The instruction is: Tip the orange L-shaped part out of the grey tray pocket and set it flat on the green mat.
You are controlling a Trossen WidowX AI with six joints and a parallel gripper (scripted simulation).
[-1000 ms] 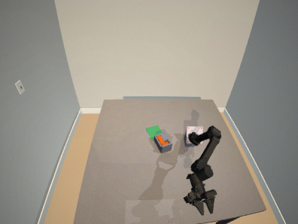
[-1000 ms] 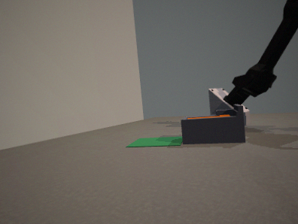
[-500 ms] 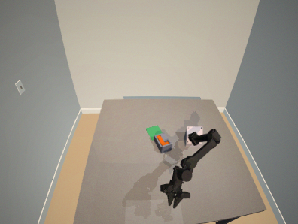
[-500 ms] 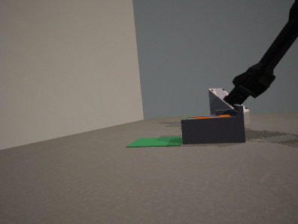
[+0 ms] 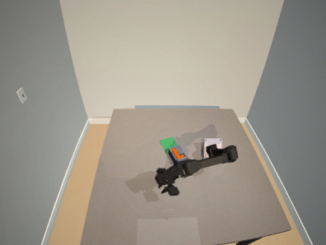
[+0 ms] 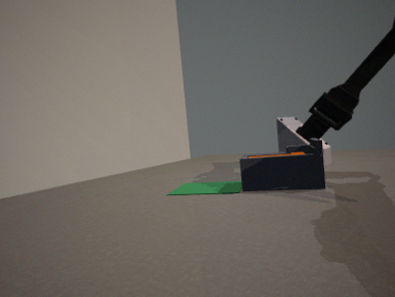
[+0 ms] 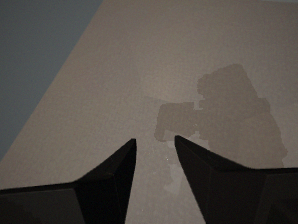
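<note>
The orange L-shaped part lies 190 mm behind my gripper tip, 300 mm to the right of it and 80 mm below it. From my gripper tip the other things lie so: green mat 150 mm behind, 460 mm to the right, 140 mm below.
</note>
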